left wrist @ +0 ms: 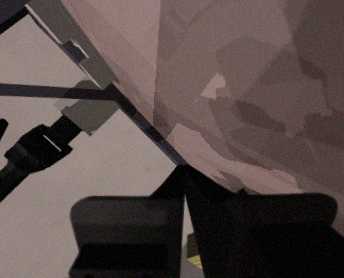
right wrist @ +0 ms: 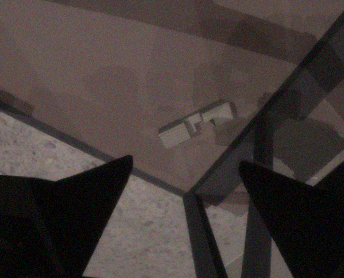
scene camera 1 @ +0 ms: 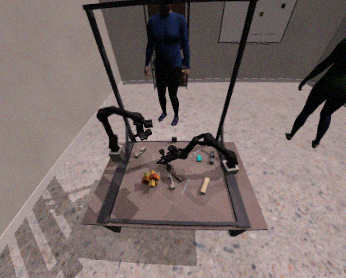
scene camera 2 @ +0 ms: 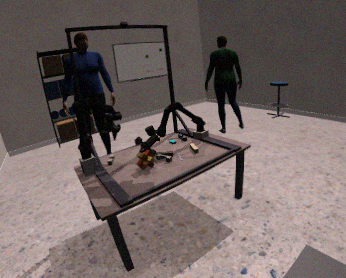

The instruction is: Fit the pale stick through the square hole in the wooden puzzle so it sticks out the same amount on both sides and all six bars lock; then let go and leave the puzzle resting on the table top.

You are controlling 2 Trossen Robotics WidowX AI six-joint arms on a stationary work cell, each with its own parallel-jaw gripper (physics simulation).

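Frame: origin at the left arm's base, x ahead, y left, z up, level; centimetres.
Seen in the pictures: left gripper, fingertip midpoint: (left wrist: 183, 170) (scene camera 1: 156, 163); right gripper, fingertip midpoint: (right wrist: 185, 162) (scene camera 1: 141, 141) (scene camera 2: 111, 141); left arm's base, link origin: (scene camera 1: 230, 164) (scene camera 2: 200, 130); right arm's base, link origin: (right wrist: 339, 182) (scene camera 1: 115, 149) (scene camera 2: 86, 157).
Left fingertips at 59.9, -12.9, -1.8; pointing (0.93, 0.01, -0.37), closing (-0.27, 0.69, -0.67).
Observation:
Pixels of each thing's middle, then the offset from my left fingertips to it, as dx, dy, dz. Level surfaces: height alone.
- table top, surface height: dz -5.0
- plain pale stick, body centre: (scene camera 2: 194, 148) (scene camera 1: 205, 185) -35.6, +24.2, -3.5
- notched pale piece, body centre: (left wrist: 78, 47) (right wrist: 193, 124) (scene camera 2: 111, 159) (scene camera 1: 140, 152) +14.7, -17.9, -3.5
- notched piece, body centre: (scene camera 2: 164, 157) (scene camera 1: 170, 181) -10.4, +16.3, -3.5
- dark stick, body centre: (scene camera 1: 176, 175) -15.1, +12.1, -3.5
- thin clear strip, body centre: (scene camera 1: 185, 186) -21.2, +21.5, -5.0
- teal block, body centre: (scene camera 2: 172, 142) (scene camera 1: 199, 158) -38.6, -2.1, -4.3
The wooden puzzle (scene camera 1: 151, 179) (scene camera 2: 145, 159) (left wrist: 193, 254), a cluster of crossed red, orange and yellow bars, sits on the table top (scene camera 1: 165, 210); a sliver shows between my left fingers in the left wrist view. The square hole cannot be made out. A plain pale stick (scene camera 1: 205, 185) (scene camera 2: 194, 148) lies flat, to the right of the puzzle in both scene views. My left gripper (scene camera 1: 159, 162) (scene camera 2: 140, 151) (left wrist: 183, 170) is shut and empty, close to the puzzle on its far side; contact cannot be told. My right gripper (right wrist: 185, 162) is open and empty, raised above the far left corner.
A notched pale piece (scene camera 1: 140, 152) (scene camera 2: 111, 160) (right wrist: 175, 137) lies near the right arm's base. Another notched piece (scene camera 1: 171, 181) lies between puzzle and pale stick, beside a dark stick (scene camera 1: 175, 174) and a thin clear strip (scene camera 1: 185, 187). A teal block (scene camera 1: 199, 158) (scene camera 2: 172, 142) lies near the left arm.

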